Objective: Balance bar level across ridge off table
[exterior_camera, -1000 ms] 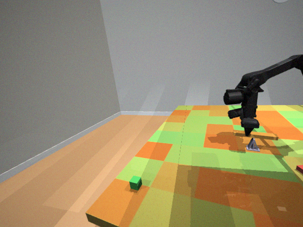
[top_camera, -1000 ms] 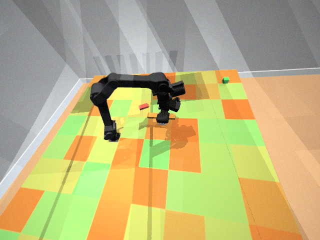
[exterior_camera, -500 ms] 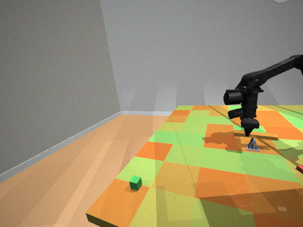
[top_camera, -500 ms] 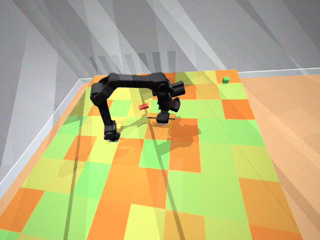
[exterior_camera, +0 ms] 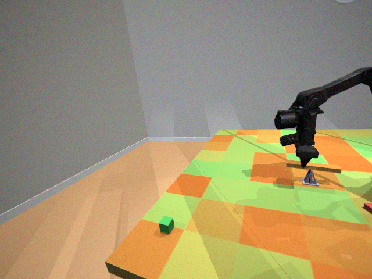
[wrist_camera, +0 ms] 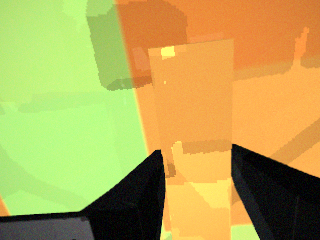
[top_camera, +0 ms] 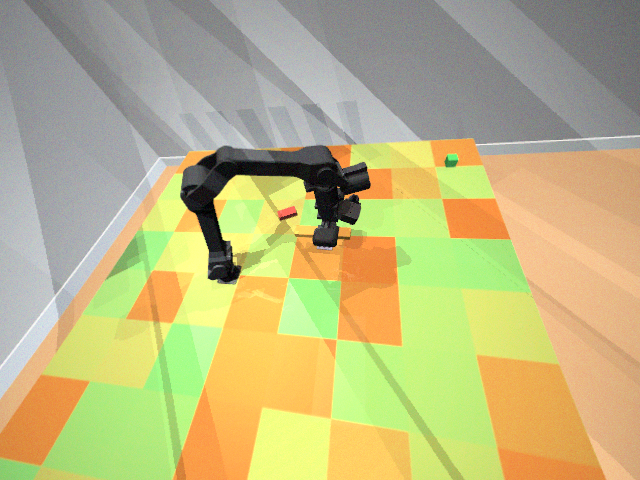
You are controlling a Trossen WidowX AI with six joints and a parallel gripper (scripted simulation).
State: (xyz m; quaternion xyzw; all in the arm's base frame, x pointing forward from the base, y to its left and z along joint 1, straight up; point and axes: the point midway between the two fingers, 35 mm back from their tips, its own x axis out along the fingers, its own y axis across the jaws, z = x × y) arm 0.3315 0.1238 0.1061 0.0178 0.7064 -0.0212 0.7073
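The orange bar is 30 mm behind my gripper tip. From my gripper tip the other things lie so: red block 180 mm behind, 130 mm to the left, 60 mm below; green cube 410 mm ahead, 380 mm to the left, 60 mm below.
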